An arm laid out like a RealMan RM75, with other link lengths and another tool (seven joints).
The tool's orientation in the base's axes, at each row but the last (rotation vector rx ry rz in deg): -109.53, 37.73, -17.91; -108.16, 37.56, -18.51; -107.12, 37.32, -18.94; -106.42, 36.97, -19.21; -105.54, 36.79, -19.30; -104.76, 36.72, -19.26
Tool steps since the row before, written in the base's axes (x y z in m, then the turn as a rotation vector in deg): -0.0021, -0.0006, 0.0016, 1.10, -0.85, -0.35; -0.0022, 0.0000, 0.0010, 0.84, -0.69, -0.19; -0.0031, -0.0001, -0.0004, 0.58, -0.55, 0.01; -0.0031, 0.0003, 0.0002, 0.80, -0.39, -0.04; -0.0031, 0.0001, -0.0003, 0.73, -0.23, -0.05; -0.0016, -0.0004, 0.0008, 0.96, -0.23, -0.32
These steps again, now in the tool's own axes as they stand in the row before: -0.0015, -0.0006, -0.0022, 1.41, 0.24, 0.05; -0.0019, -0.0003, -0.0015, 1.10, 0.13, -0.03; -0.0024, 0.0013, -0.0015, 0.79, -0.02, -0.13; -0.0027, 0.0006, -0.0014, 0.88, -0.08, 0.13; -0.0026, 0.0011, -0.0014, 0.73, -0.09, 0.22; -0.0011, -0.0002, -0.0014, 0.94, 0.10, 0.43
